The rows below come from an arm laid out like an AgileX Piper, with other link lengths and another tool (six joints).
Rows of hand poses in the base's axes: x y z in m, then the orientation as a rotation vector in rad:
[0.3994 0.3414 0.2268 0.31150 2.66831 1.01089]
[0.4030 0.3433 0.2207 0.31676 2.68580 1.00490]
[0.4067 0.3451 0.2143 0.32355 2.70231 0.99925]
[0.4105 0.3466 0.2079 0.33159 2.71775 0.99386]
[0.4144 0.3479 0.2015 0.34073 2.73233 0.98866]
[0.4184 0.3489 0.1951 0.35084 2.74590 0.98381]
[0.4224 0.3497 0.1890 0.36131 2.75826 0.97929]
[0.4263 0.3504 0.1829 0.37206 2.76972 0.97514]
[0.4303 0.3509 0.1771 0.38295 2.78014 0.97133]
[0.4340 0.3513 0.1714 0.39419 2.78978 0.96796]
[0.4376 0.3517 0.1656 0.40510 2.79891 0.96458]
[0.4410 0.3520 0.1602 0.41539 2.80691 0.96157]
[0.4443 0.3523 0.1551 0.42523 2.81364 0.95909]
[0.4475 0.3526 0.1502 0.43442 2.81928 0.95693]
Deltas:
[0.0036 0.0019 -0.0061 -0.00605 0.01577 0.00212]
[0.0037 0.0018 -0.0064 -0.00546 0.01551 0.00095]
[0.0038 0.0015 -0.0064 -0.00496 0.01507 -0.00010]
[0.0039 0.0013 -0.0064 -0.00457 0.01474 -0.00098]
[0.0040 0.0010 -0.0064 -0.00408 0.01427 -0.00181]
[0.0040 0.0008 -0.0061 -0.00364 0.01342 -0.00236]
[0.0039 0.0007 -0.0061 -0.00323 0.01282 -0.00274]
[0.0040 0.0005 -0.0058 -0.00285 0.01204 -0.00311]
[0.0037 0.0004 -0.0057 -0.00242 0.01158 -0.00348]
[0.0036 0.0004 -0.0058 -0.00237 0.01105 -0.00343]
[0.0034 0.0003 -0.0054 -0.00204 0.00994 -0.00340]
[0.0033 0.0003 -0.0051 -0.00159 0.00879 -0.00351]
[0.0032 0.0003 -0.0049 -0.00131 0.00769 -0.00347]

